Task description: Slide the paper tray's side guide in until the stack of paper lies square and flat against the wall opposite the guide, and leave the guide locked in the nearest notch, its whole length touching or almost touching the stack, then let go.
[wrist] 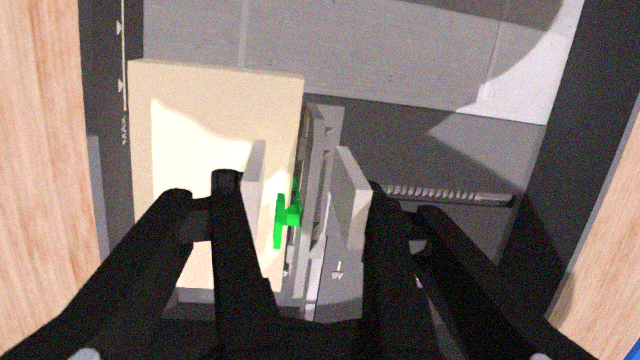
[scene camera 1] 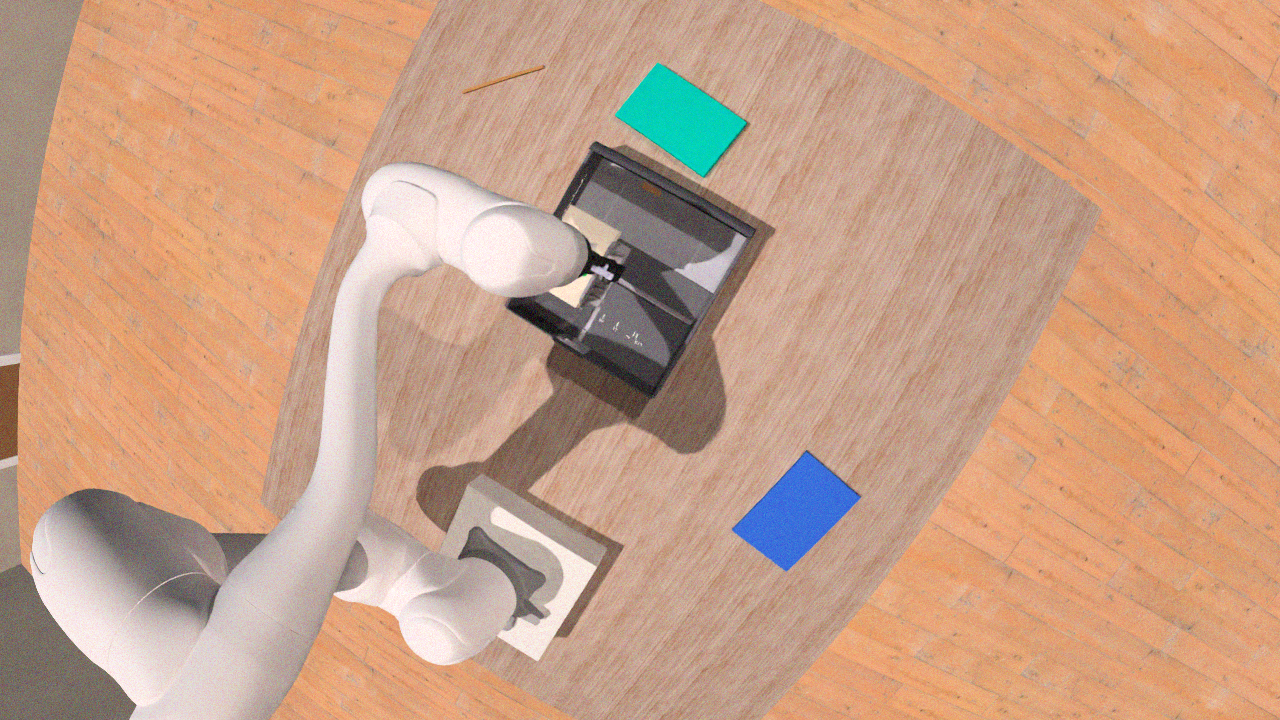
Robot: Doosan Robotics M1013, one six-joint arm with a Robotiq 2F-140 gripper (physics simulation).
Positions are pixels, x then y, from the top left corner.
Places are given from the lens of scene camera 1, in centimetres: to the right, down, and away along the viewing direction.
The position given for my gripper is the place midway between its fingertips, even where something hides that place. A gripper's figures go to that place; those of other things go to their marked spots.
my gripper (scene camera 1: 604,258): -6, -17, 102
cream paper stack (scene camera 1: 596,231): -8, -22, 102
